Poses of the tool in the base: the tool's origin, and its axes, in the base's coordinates. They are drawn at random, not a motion.
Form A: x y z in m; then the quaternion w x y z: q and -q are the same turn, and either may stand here.
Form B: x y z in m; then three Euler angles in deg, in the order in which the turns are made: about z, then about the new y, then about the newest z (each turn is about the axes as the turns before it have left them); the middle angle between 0 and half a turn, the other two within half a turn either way. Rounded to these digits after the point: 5 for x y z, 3 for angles.
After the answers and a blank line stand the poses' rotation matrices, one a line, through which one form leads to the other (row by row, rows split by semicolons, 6 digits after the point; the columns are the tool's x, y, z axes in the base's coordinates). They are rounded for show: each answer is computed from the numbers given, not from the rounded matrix.
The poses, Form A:
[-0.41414, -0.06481, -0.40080, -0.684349, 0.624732, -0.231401, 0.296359]
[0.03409, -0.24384, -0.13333, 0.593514, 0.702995, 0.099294, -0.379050]
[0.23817, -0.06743, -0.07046, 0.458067, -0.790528, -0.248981, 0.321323]
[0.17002, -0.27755, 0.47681, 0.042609, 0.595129, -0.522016, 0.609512]
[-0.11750, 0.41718, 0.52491, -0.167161, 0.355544, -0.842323, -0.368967]
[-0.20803, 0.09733, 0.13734, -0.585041, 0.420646, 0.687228, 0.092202]
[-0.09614, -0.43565, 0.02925, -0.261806, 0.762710, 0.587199, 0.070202]
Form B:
[-0.41414, -0.06481, -0.40080, 46.260, 83.551, -93.090]
[0.03409, -0.24384, -0.13333, -114.525, 90.465, 49.396]
[0.23817, -0.06743, -0.07046, 142.531, 111.953, -72.433]
[0.17002, -0.27755, 0.47681, -45.254, 104.676, -142.743]
[-0.11750, 0.41718, 0.52491, 88.512, 132.209, 42.742]
[-0.20803, 0.09733, 0.13734, 139.573, 107.365, -157.486]
[-0.09614, -0.43565, 0.02925, 112.582, 148.546, -142.603]

0.717249 0.116499 0.687009; -0.694754 0.043761 0.717915; 0.053572 -0.992226 0.112326
0.692923 0.589550 -0.415076; -0.310337 -0.275763 -0.909750; -0.650806 0.759201 -0.008124
0.669520 0.099278 -0.736130; 0.688028 -0.456366 0.564223; -0.279930 -0.884236 -0.373852
-0.288012 -0.673275 0.680992; -0.569393 -0.451367 -0.687066; 0.769962 -0.585635 -0.253359
-0.691291 -0.722320 0.019239; -0.475612 0.474903 0.740446; -0.543976 0.502713 -0.671841
0.038433 0.686044 -0.726545; 0.470276 0.629111 0.618918; 0.881682 -0.365463 -0.298451
0.300538 0.932484 -0.200377; 0.858967 -0.173310 0.481809; 0.414552 -0.316919 -0.853059

